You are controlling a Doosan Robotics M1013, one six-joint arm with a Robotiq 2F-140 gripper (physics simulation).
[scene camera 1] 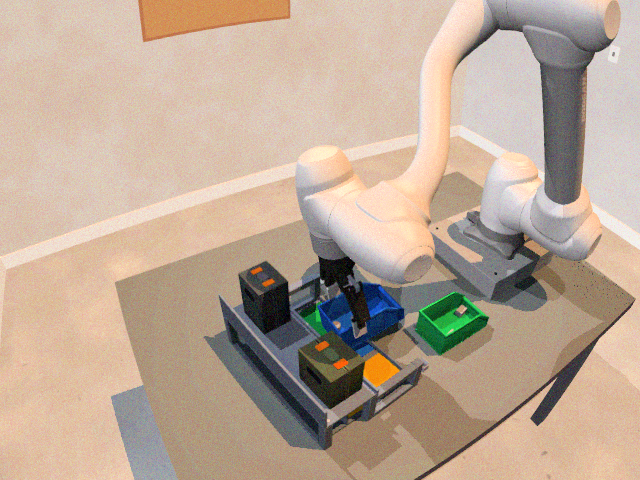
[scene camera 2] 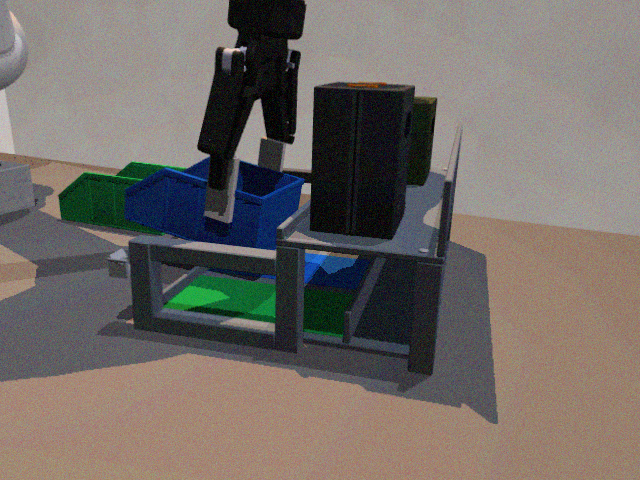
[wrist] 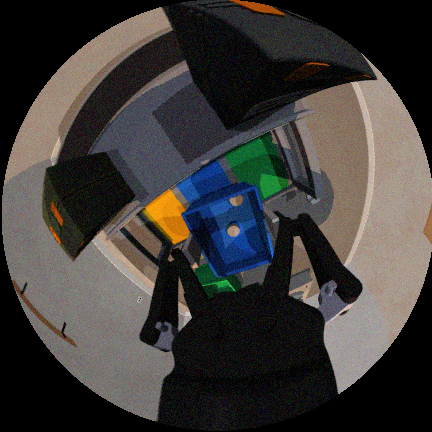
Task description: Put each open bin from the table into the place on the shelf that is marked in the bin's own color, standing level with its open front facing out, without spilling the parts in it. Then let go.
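The blue bin holds round pale parts. My gripper is shut on its side walls and holds it above the shelf's front part. Its open front faces away from the shelf's back panel and looks higher than its back. The grey shelf has a green place, a blue place in the middle and an orange place. The green bin stands on the table with parts inside.
A black box and an olive box stand on the shelf's upper board, close behind the marked places. The shelf's side frames rise at both ends. The robot's base stands beyond the green bin.
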